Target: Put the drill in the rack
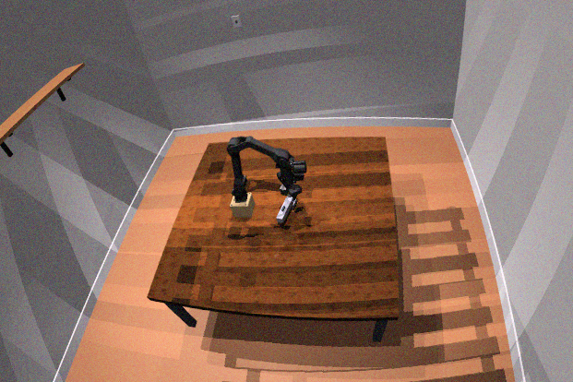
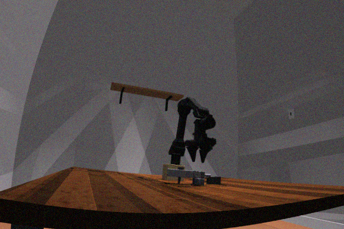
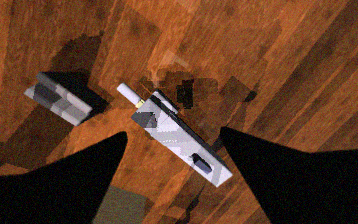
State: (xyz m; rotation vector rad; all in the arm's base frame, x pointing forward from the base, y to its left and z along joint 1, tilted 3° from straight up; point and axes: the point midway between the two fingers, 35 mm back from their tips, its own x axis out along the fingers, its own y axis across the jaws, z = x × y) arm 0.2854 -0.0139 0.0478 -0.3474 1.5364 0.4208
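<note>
Now: the drill 6 cm below my gripper tip, 2 cm to the left of it and 2 cm behind it. Round my gripper tip: grey block: 14 cm to the left, 9 cm below, 6 cm behind.
</note>
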